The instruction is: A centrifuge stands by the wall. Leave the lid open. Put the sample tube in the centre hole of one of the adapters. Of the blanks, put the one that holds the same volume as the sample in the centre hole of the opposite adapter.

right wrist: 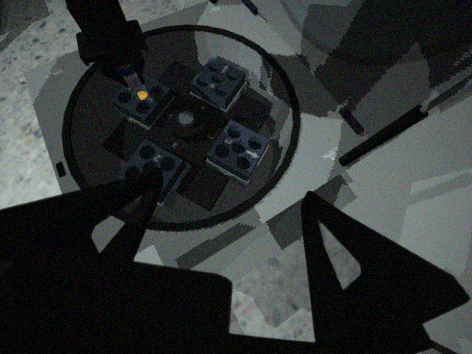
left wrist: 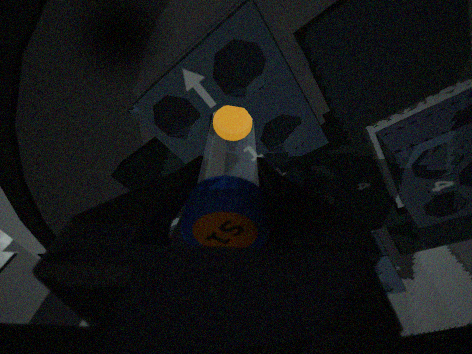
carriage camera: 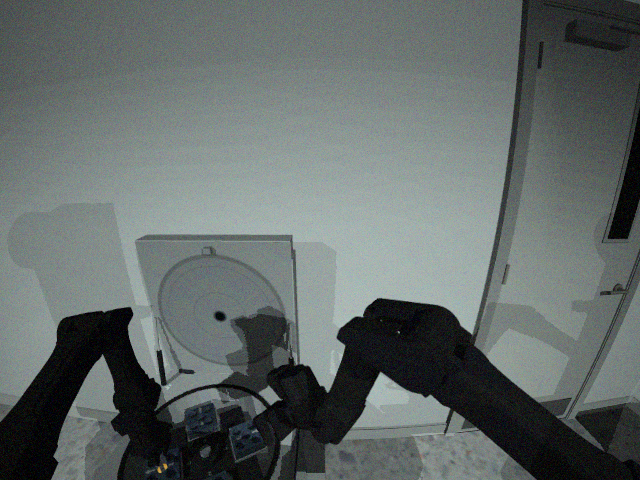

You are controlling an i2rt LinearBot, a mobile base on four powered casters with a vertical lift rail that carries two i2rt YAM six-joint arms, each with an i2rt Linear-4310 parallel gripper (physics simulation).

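Frame: origin at the left arm's base, x back, y right, z up, level; metres.
Where they show: left gripper, fingertip midpoint: (right wrist: 135,84) (left wrist: 230,165) (carriage camera: 160,460); right gripper, fingertip midpoint: (right wrist: 234,187) (carriage camera: 269,411).
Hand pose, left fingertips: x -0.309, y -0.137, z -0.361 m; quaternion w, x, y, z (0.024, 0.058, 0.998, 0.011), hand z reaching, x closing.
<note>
Each offset is from my left fingertips to the top centre of the thing.
The centrifuge lid (carriage camera: 180,258) stands open against the wall. The round bowl (carriage camera: 223,385) (right wrist: 296,125) holds a dark rotor with several blue adapters, such as a far one {dy +0.038, dx -0.174, dz -0.035 m} (carriage camera: 201,419) (right wrist: 199,93) and a right one {dy +0.216, dx -0.129, dz -0.035 m} (carriage camera: 247,440) (right wrist: 227,140). My left gripper (left wrist: 230,165) (right wrist: 135,84) is shut on the sample tube {dy -0.005, dx +0.000, dz +0.049 m} (left wrist: 230,165) (right wrist: 135,82), clear with a blue cap, an orange label and a yellow end. The tube's yellow end is above adapter 1 {dy -0.007, dx +0.003, dz -0.033 m} (left wrist: 250,25) (right wrist: 131,112), covering the view of its centre hole. My right gripper (right wrist: 234,187) is open and empty. The blanks do not show.
Another adapter {dy +0.171, dx +0.049, dz -0.034 m} (right wrist: 159,159) sits behind my right gripper's left finger in the right wrist view. A dark lid strut (carriage camera: 160,367) (right wrist: 382,135) stands beside the bowl. A door (carriage camera: 563,170) is at the right of the carriage view.
</note>
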